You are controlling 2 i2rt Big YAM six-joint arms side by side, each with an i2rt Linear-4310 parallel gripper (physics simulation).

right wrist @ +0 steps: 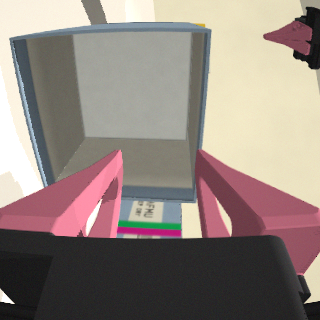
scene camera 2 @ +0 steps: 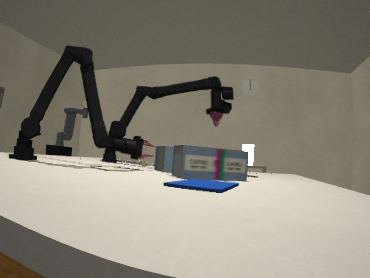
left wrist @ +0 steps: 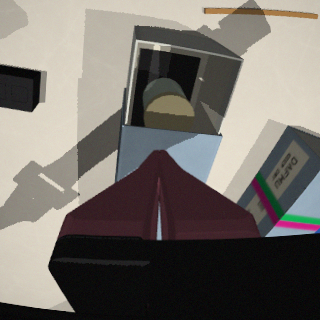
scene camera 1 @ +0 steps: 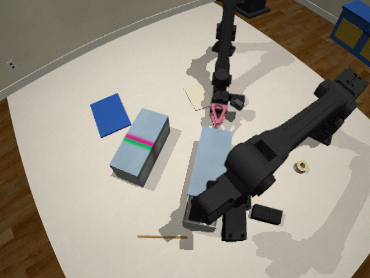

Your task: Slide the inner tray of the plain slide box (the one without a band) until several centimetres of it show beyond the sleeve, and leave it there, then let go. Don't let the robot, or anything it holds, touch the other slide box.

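Frame: origin at the left arm's base, x ahead, y left, z up, level; centimetres.
Where they show: left gripper, fingertip midpoint: [right wrist: 263, 36] [scene camera 2: 216, 126] [left wrist: 158, 159]; right gripper, fingertip midpoint: [right wrist: 158, 159] [scene camera 2: 154, 151] [scene camera 1: 217, 125]; left arm's base at its link origin: [scene camera 2: 109, 161] [scene camera 1: 319, 134]; right arm's base at its link origin: [scene camera 2: 23, 158].
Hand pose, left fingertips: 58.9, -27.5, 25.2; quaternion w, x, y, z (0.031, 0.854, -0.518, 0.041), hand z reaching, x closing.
Things, the pixels of their top centre, and the offset from my left fingertips, as dx, dy, dz. "*": a spot on its surface instead.
- tan-topped cylinder at a spot on its surface: [left wrist: 169, 112] * -3.8, -5.4, -17.4
- banded box at its top centre: [right wrist: 179, 262] [left wrist: 298, 226] [scene camera 1: 139, 139] [scene camera 2: 212, 148] -11.6, -36.6, -13.6
- blue flat square at a spot on its surface: [scene camera 2: 200, 185] * -22.6, -68.7, -24.4
- cream sheet at its top centre: [scene camera 2: 112, 168] [scene camera 1: 199, 95] -49.2, -31.6, -24.7
- black block at its top centre: [scene camera 1: 267, 213] -11.8, +16.8, -21.7
- wooden stick at its top centre: [left wrist: 265, 12] [scene camera 1: 161, 237] +13.2, -12.6, -24.5
- small yellowish ring at its top centre: [scene camera 1: 302, 165] -37.2, +23.3, -22.7
The plain slide box's pale blue sleeve [scene camera 1: 212, 152] [scene camera 2: 162, 159] [left wrist: 142, 142] [right wrist: 115, 28] lies flat. Its grey inner tray [scene camera 1: 200, 226] [left wrist: 187, 44] sticks out at the end near the bottom of scene camera 1, with a tan-topped cylinder [left wrist: 169, 112] inside. My left gripper [scene camera 2: 216, 125] [left wrist: 158, 159] [right wrist: 263, 36] is shut and empty, above the box; its fingers are hidden in scene camera 1. My right gripper [scene camera 1: 216, 126] [scene camera 2: 153, 150] [right wrist: 158, 159] is open at the sleeve's opposite, hollow end, its fingers apart. The banded box [scene camera 1: 150, 125] [scene camera 2: 200, 172] stands apart from both grippers.
A blue flat square [scene camera 1: 110, 115] [scene camera 2: 200, 185] lies beyond the banded box. A cream sheet [scene camera 1: 196, 96] lies near the right arm. A black block [scene camera 1: 266, 214] [left wrist: 17, 89], a wooden stick [scene camera 1: 162, 237] [left wrist: 280, 13] and a small yellowish ring [scene camera 1: 297, 168] lie around the plain box.
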